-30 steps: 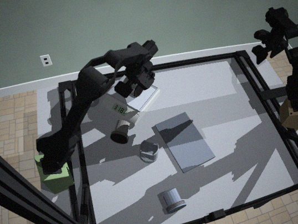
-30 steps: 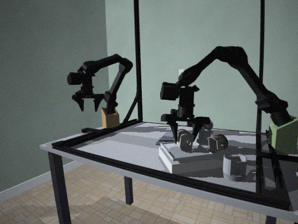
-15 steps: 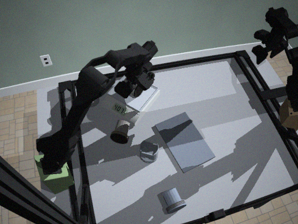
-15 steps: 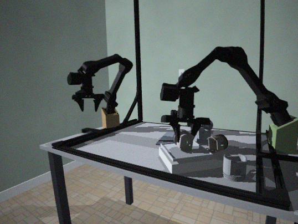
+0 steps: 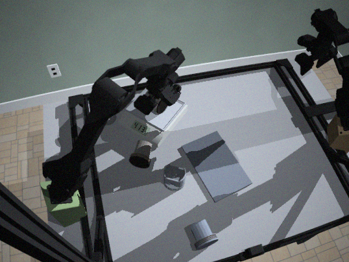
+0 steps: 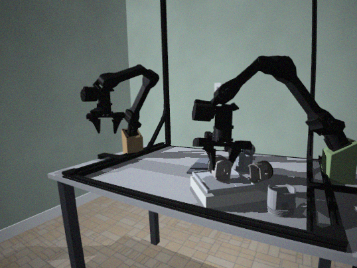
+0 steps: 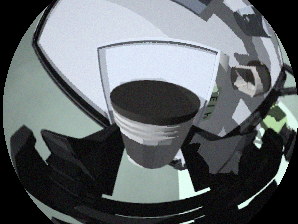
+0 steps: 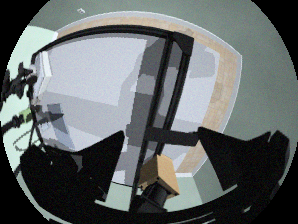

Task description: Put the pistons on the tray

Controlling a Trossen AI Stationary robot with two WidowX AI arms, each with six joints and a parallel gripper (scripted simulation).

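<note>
My left hand is 1 cm short of the white scale and 7 cm above it. Also, from my left hand: flat steel tray (26 cm behind, 15 cm to the right, 11 cm below).
</note>
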